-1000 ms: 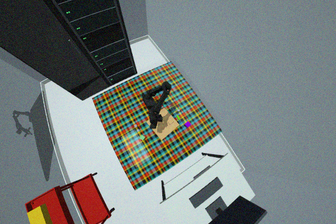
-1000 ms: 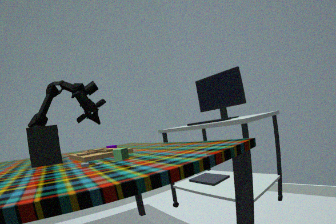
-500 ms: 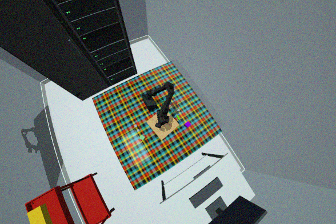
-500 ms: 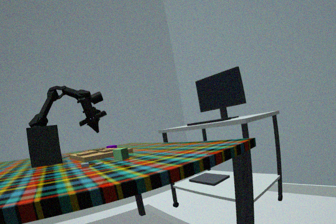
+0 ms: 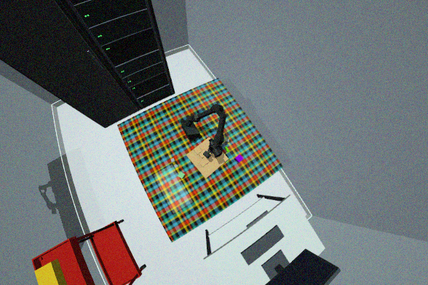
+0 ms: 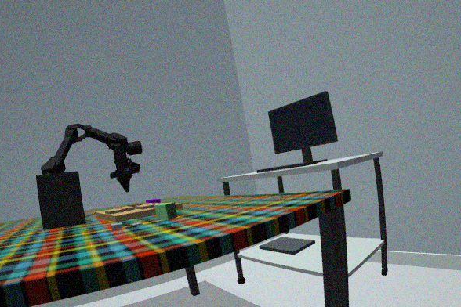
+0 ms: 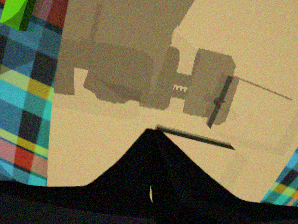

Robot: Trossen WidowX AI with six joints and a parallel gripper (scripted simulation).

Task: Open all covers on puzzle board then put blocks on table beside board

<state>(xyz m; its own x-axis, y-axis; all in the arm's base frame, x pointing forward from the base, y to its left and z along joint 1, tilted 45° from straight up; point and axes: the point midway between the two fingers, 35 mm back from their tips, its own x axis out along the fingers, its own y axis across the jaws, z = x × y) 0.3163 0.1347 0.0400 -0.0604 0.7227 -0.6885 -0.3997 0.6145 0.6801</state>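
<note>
Right now my gripper tip is 2 cm short of the bright green block, 16 cm to the right of it and 9 cm above it. Round my gripper tip: purple block 15 cm ahead, 23 cm to the left, 8 cm below; then grey piece 8 cm behind, 38 cm to the right, 9 cm below; then pale green block 9 cm ahead, 35 cm to the right, 7 cm below.
</note>
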